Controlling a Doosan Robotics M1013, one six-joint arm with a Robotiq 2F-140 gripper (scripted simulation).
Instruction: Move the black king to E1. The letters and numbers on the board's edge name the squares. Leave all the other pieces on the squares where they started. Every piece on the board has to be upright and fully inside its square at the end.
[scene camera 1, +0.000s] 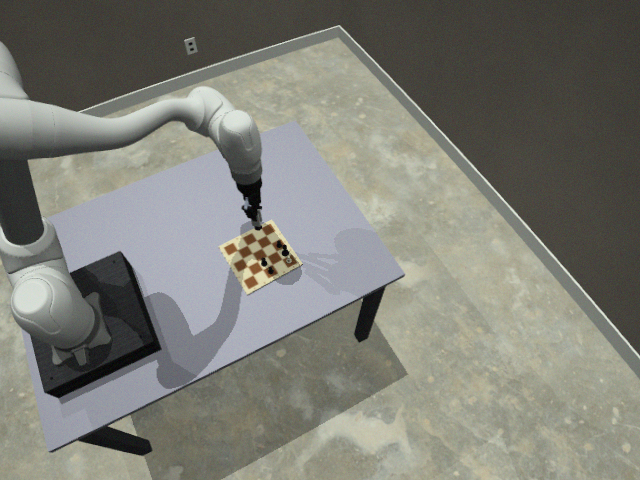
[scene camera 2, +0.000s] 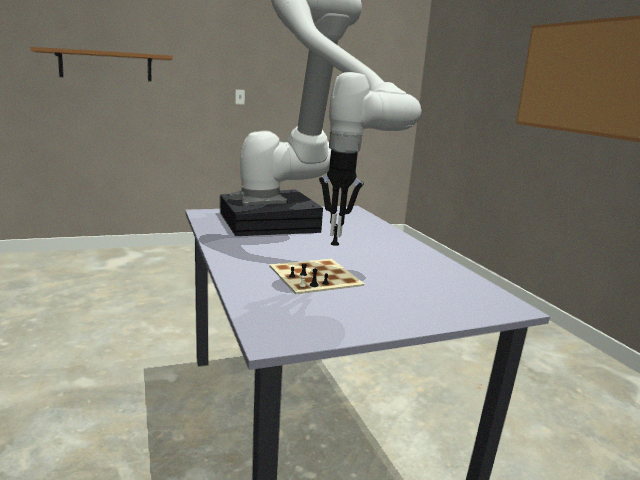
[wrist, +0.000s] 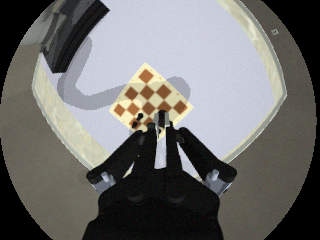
Note:
The pictures show: my gripper and a chessboard.
My gripper is seen too in scene camera 1 and in the wrist view.

